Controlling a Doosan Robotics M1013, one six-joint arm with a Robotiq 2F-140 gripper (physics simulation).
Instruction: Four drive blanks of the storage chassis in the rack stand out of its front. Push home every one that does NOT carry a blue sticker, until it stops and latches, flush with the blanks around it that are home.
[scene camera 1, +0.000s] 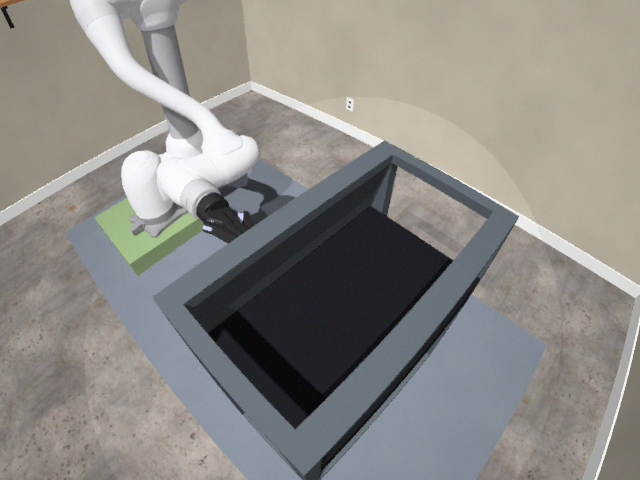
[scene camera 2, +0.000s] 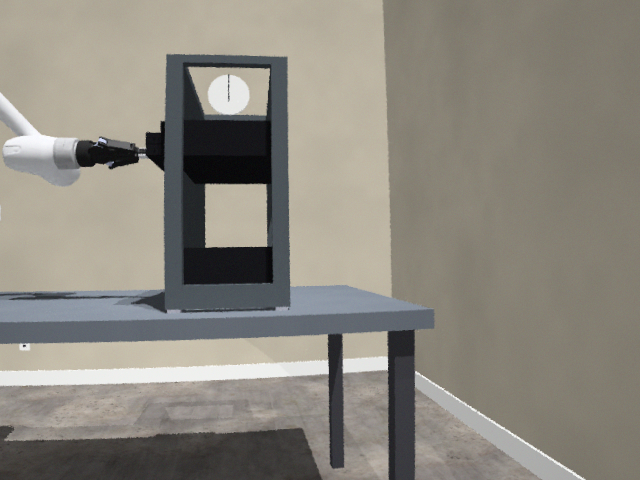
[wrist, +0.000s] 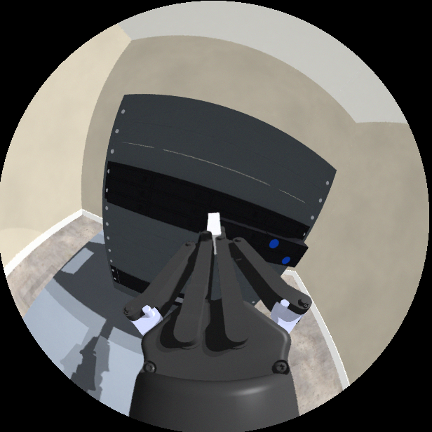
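Where they show: arm's base at its link origin: (scene camera 1: 159, 215).
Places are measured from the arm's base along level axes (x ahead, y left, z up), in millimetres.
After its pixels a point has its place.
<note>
The rack (scene camera 1: 273, 227) @[x 774, y -158, z 552 mm] (scene camera 2: 174, 206) @[x 738, y -353, z 183 mm] (wrist: 200, 125) holds the black storage chassis (scene camera 2: 227, 137) @[x 863, y -346, z 355 mm] (wrist: 150, 195). In the scene camera 2 view, a black block of blanks (scene camera 2: 154, 144) @[x 690, y -309, z 338 mm] stands out of the chassis front. In the wrist view, two blue stickers (wrist: 274, 243) (wrist: 286, 260) show on protruding blanks right of the fingers. My gripper (scene camera 2: 138, 153) (wrist: 214, 220) is shut with nothing gripped. A white block (wrist: 214, 223) shows at its fingertips, very close to the chassis front; contact is unclear. The fingers hide part of the front, and no unstickered protruding blank can be made out.
The rack stands on a blue-grey table (scene camera 1: 444, 382) @[x 1172, y 44, z -64 mm] (scene camera 2: 361, 304) @[x 1198, y -371, z -65 mm]. The arm's base stands on a green block (scene camera 1: 121, 232) @[x -60, y -147, z 2 mm] behind the gripper. The rack's top rail hides the fingertips in the scene camera 1 view. Another black unit (scene camera 2: 227, 266) @[x 862, y -340, z 41 mm] is low in the rack.
</note>
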